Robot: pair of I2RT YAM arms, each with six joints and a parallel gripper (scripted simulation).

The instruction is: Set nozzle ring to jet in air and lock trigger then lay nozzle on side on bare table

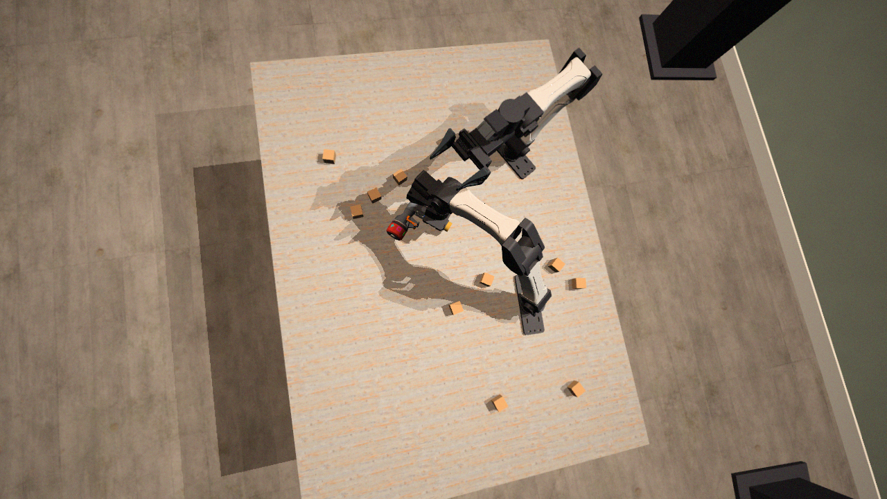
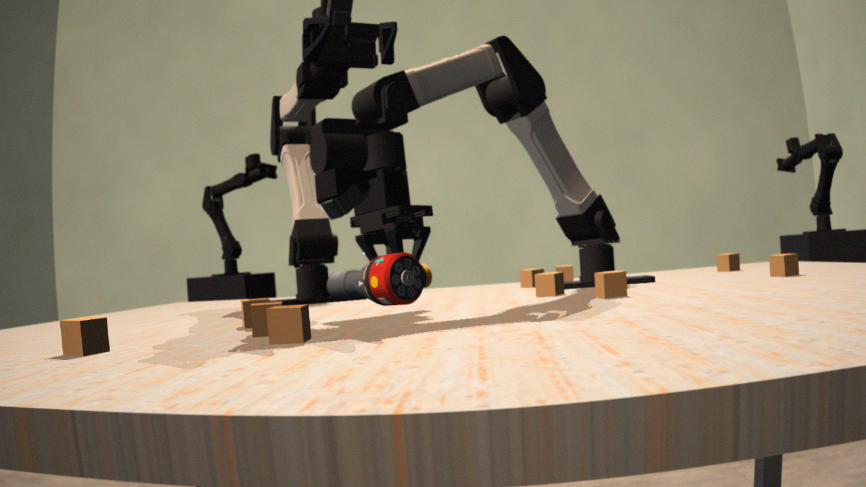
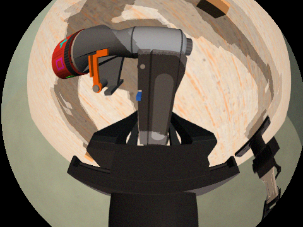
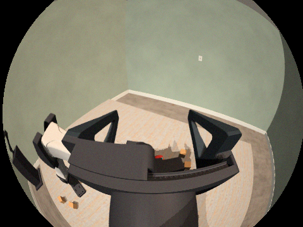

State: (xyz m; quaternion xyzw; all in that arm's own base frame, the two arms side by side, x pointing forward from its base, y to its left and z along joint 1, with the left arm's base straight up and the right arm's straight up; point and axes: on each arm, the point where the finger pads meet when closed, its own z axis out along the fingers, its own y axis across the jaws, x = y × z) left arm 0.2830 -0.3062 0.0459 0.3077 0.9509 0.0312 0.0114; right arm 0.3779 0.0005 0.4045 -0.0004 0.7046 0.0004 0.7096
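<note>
The red spray ring lies 130 mm ahead of my left hand and 30 mm to the left of it. The rest, counted from my left hand: pale trigger (20 mm ahead).
</note>
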